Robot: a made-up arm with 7 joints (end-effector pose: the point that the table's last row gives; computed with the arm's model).
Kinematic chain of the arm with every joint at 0, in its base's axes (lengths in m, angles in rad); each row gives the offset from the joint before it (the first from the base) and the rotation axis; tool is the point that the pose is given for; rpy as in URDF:
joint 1: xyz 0 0 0.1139 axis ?
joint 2: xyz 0 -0.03 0.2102 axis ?
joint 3: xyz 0 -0.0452 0.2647 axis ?
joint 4: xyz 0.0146 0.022 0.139 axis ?
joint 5: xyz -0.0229 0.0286 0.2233 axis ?
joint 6: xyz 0 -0.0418 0.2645 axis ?
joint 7: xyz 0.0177 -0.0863 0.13 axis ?
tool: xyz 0 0 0 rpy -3.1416 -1.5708 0
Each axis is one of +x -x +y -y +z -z.
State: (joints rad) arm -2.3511 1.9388 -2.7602 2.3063 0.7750 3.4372 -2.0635
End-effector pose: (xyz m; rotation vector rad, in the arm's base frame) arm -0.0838 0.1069 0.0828 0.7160 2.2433 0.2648
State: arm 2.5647 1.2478 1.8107 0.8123 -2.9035 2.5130 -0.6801
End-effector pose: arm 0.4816 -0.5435 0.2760 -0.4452 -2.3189 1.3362
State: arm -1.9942 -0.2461 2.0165 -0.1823 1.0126 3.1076 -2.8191
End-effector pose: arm -0.1221 -0.1749 1.0650 0.5769 -1.9233 0.9915
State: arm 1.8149 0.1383 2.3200 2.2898 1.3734 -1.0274 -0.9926
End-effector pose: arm 0.0066 -0.3337 0.2314 -1.0093 0.5547 -1.3894
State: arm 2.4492 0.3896 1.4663 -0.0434 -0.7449 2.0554 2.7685
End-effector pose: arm 0.4637 -0.0277 1.0756 1.1809 -0.0836 2.6363
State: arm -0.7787 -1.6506 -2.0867 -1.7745 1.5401 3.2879 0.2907
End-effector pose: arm 0.4440 -0.1421 0.0727 -0.4315 0.0276 -1.8137
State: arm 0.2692 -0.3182 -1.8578 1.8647 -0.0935 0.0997 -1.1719
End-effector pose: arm 0.0201 -0.6623 0.6425 -2.9773 0.6541 0.6323
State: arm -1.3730 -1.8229 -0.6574 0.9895 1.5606 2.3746 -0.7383
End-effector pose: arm -0.2736 -0.5135 -0.0943 0.8866 -1.4308 0.0386
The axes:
joint 1: +z
joint 2: -y
joint 3: +z
joint 4: +y
joint 5: +z
joint 6: -y
joint 7: +x

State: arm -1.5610 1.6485 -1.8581 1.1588 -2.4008 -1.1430 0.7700
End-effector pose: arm -0.4983 0.7874 0.2024 1.2526 1.1367 1.1761
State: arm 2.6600 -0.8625 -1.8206 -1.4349 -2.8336 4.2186 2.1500
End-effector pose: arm -0.4731 -0.0816 0.3368 -0.2835 1.5166 1.8427
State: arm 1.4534 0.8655 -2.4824 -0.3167 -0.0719 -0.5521 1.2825
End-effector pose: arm -0.1479 -0.7046 0.9928 -0.5589 2.5441 -0.7431
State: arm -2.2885 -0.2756 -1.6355 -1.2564 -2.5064 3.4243 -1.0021
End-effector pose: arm 0.0308 -0.3846 0.6694 -0.4922 -1.0297 1.1421
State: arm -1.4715 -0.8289 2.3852 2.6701 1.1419 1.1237 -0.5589
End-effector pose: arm 0.1388 0.1645 0.3145 -1.7851 -0.4441 -0.0353
